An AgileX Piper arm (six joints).
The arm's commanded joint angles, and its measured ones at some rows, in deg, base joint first. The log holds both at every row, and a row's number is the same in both.
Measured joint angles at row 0: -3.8 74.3 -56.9 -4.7 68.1 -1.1
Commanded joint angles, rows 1 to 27: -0.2 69.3 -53.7 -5.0 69.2 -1.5; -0.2 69.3 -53.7 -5.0 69.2 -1.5; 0.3 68.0 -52.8 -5.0 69.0 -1.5; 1.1 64.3 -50.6 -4.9 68.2 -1.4; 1.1 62.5 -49.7 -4.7 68.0 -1.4; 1.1 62.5 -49.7 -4.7 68.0 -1.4; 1.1 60.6 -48.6 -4.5 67.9 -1.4; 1.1 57.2 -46.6 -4.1 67.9 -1.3; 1.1 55.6 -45.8 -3.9 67.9 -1.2; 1.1 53.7 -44.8 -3.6 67.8 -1.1; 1.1 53.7 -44.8 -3.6 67.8 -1.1; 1.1 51.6 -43.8 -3.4 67.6 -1.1; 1.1 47.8 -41.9 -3.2 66.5 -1.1; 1.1 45.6 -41.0 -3.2 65.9 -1.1; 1.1 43.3 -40.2 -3.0 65.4 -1.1; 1.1 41.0 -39.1 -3.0 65.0 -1.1; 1.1 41.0 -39.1 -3.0 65.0 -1.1; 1.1 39.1 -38.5 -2.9 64.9 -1.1; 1.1 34.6 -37.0 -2.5 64.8 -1.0; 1.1 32.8 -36.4 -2.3 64.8 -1.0; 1.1 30.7 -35.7 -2.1 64.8 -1.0; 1.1 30.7 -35.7 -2.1 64.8 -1.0; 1.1 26.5 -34.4 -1.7 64.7 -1.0; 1.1 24.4 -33.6 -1.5 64.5 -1.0; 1.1 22.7 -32.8 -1.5 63.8 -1.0; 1.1 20.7 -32.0 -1.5 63.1 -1.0; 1.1 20.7 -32.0 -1.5 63.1 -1.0
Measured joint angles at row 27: 1.0 23.4 -33.2 -1.6 64.8 -1.1
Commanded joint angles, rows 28 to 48: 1.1 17.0 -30.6 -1.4 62.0 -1.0; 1.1 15.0 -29.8 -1.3 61.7 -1.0; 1.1 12.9 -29.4 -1.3 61.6 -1.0; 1.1 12.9 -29.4 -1.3 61.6 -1.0; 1.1 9.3 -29.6 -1.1 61.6 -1.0; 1.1 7.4 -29.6 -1.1 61.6 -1.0; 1.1 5.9 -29.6 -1.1 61.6 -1.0; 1.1 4.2 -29.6 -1.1 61.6 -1.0; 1.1 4.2 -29.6 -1.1 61.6 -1.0; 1.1 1.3 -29.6 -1.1 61.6 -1.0; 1.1 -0.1 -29.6 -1.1 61.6 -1.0; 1.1 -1.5 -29.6 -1.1 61.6 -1.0; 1.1 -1.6 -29.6 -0.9 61.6 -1.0; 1.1 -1.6 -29.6 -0.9 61.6 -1.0; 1.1 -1.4 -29.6 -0.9 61.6 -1.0; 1.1 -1.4 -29.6 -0.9 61.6 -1.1; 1.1 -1.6 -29.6 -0.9 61.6 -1.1; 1.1 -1.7 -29.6 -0.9 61.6 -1.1; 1.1 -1.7 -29.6 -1.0 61.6 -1.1; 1.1 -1.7 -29.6 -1.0 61.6 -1.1; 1.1 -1.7 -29.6 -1.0 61.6 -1.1
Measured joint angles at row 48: 1.0 -0.2 -29.7 -0.9 62.2 -1.1
